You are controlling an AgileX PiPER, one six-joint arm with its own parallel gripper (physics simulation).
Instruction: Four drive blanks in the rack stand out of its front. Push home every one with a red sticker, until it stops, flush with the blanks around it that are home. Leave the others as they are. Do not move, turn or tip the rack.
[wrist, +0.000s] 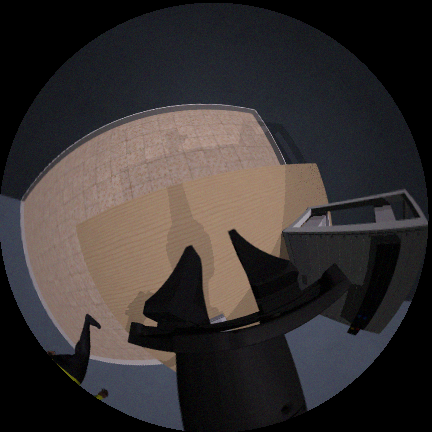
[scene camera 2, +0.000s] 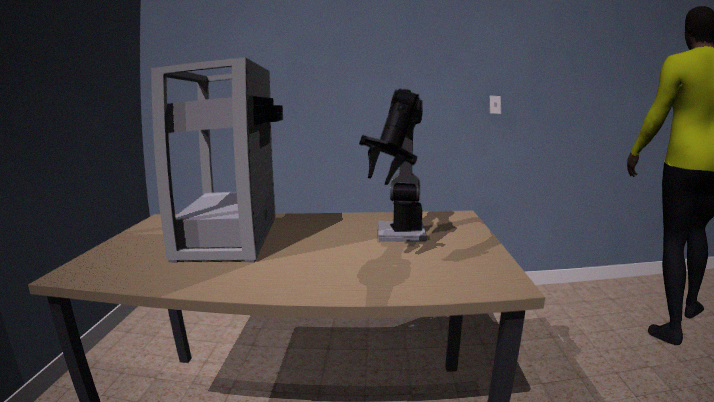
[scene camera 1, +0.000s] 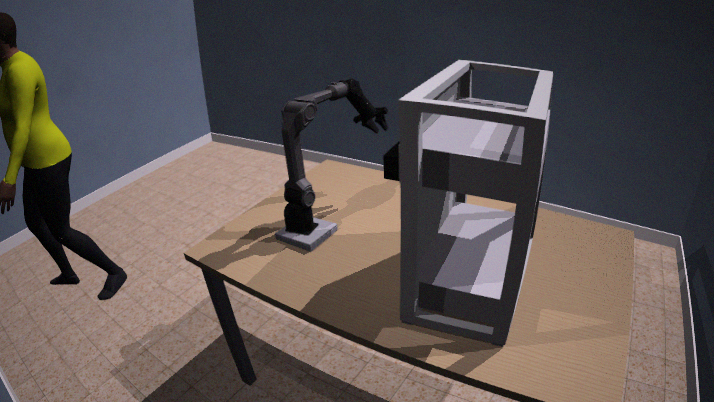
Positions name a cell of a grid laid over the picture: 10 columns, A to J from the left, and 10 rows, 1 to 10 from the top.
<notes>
In view: the gripper (scene camera 2: F5) and a grey rack (scene camera 1: G7).
The grey rack shows as well in scene camera 2 (scene camera 2: D6). The gripper shows as well in the wrist view (wrist: E6).
</notes>
